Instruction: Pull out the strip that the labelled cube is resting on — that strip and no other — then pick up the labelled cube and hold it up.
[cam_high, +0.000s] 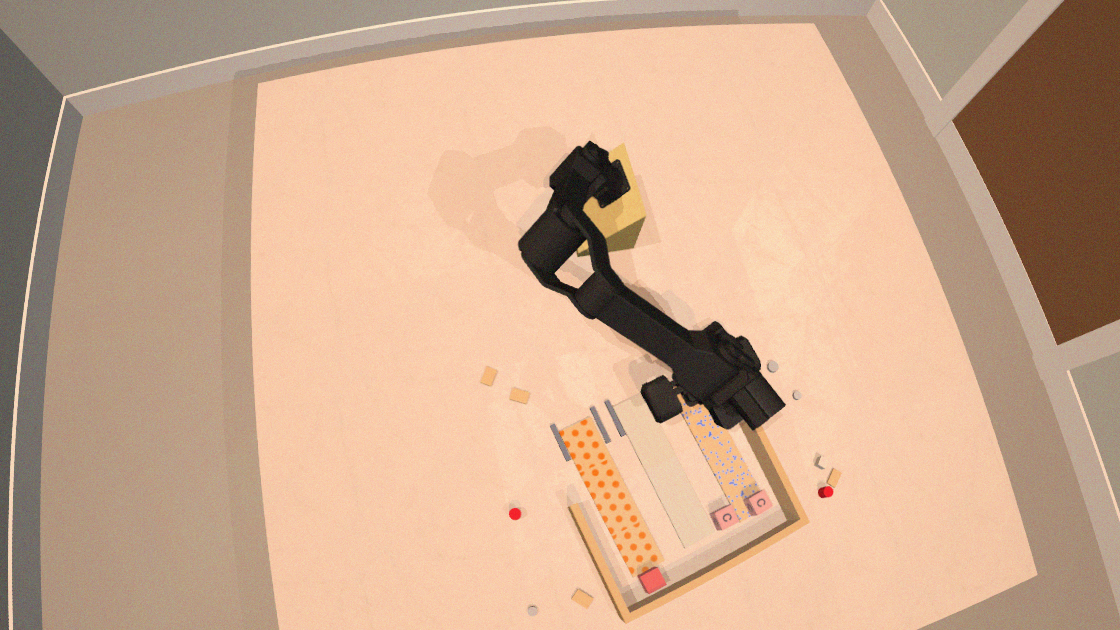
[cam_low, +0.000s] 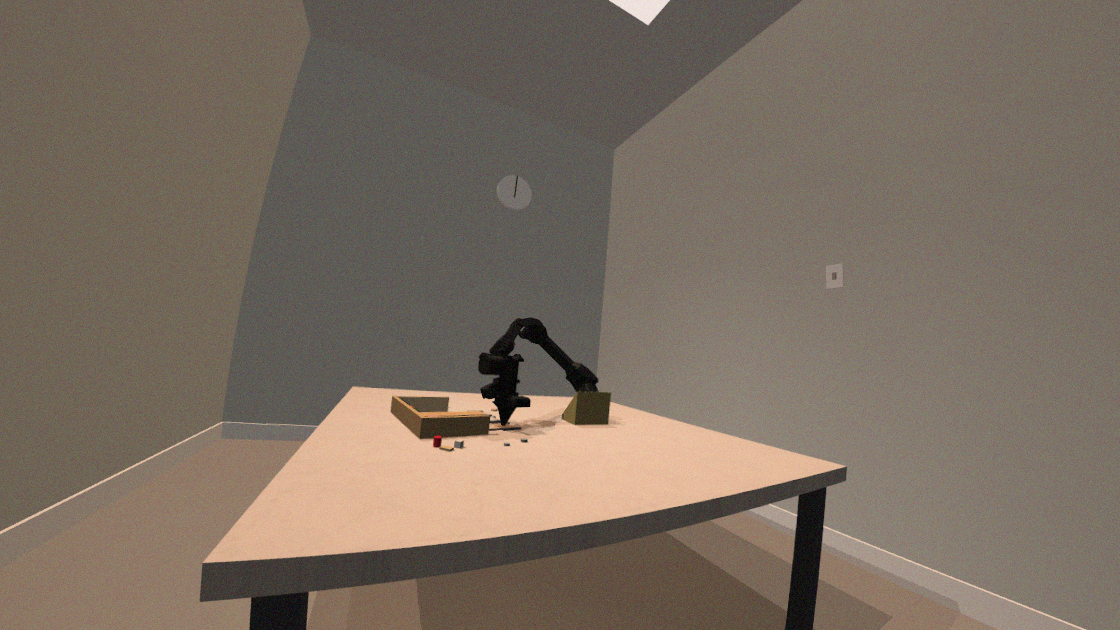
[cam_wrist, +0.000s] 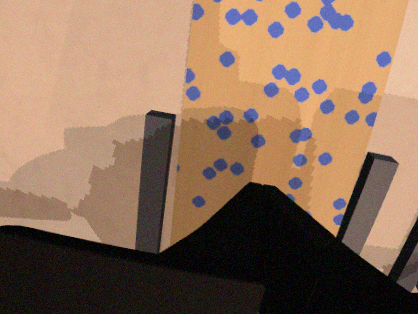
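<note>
Right now my gripper tip is 160 mm to the right of the grey disc.
</note>
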